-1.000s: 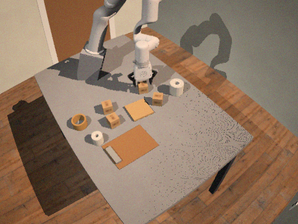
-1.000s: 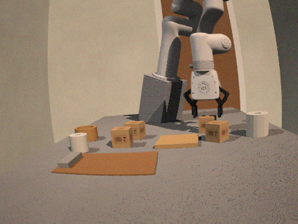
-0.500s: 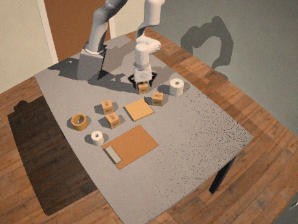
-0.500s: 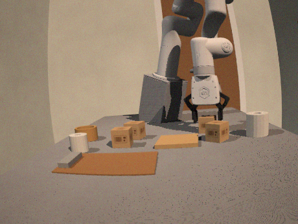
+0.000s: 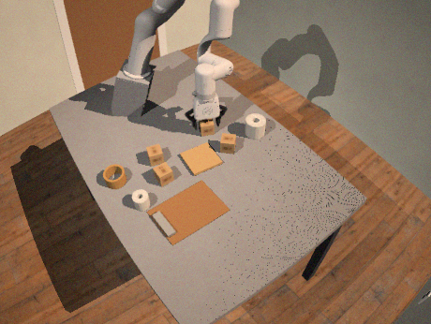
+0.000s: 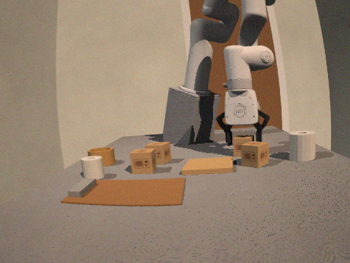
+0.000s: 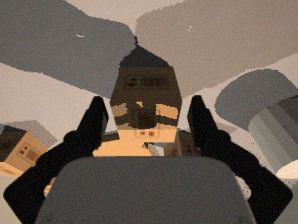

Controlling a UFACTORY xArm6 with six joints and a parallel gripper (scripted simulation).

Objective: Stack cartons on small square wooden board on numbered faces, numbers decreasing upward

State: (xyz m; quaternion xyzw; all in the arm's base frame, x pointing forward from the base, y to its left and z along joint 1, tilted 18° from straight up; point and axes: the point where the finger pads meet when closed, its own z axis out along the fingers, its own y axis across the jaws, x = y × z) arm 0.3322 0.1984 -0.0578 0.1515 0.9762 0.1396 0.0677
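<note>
Now: hand 130 mm short of the small square wooden board, 90 mm to the left of it and 30 mm above it. Round my hand: large white roll (110 mm ahead, 170 mm to the left); then small white roll (220 mm ahead, 380 mm to the right, 10 mm below); then brown tape ring (60 mm ahead, 430 mm to the right, 20 mm below).
</note>
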